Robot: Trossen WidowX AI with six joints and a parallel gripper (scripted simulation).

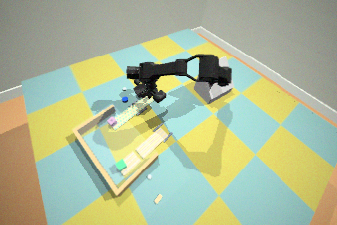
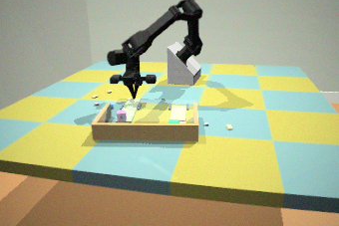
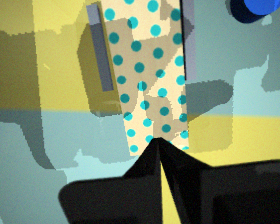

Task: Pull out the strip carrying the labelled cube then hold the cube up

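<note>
My gripper tip is 11 cm short of the blue object and 7 cm to the left of it.
</note>
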